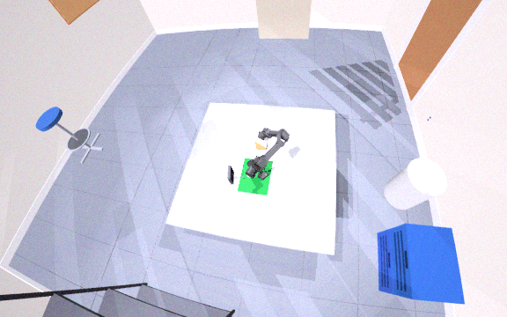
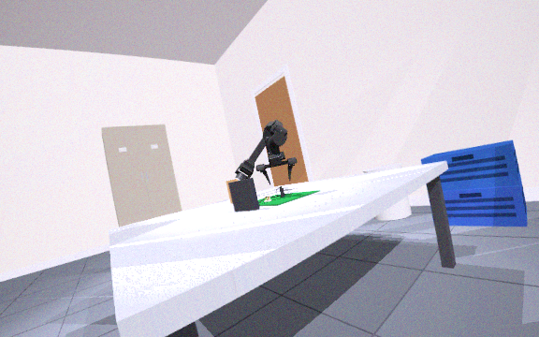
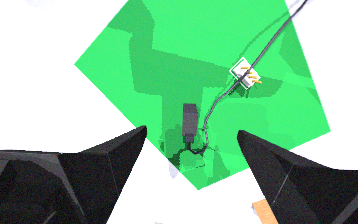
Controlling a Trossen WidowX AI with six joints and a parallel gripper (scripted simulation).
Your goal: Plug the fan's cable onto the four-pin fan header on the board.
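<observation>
The black fan plug is 1 cm behind my gripper tip, 1 cm to the left of it and 5 cm below it. Round my gripper tip: black fan 1 cm ahead, 21 cm to the right, 1 cm below; then white four-pin fan header 1 cm behind, 9 cm to the right, 7 cm below; then green board 1 cm behind, 3 cm to the right, 8 cm below.
</observation>
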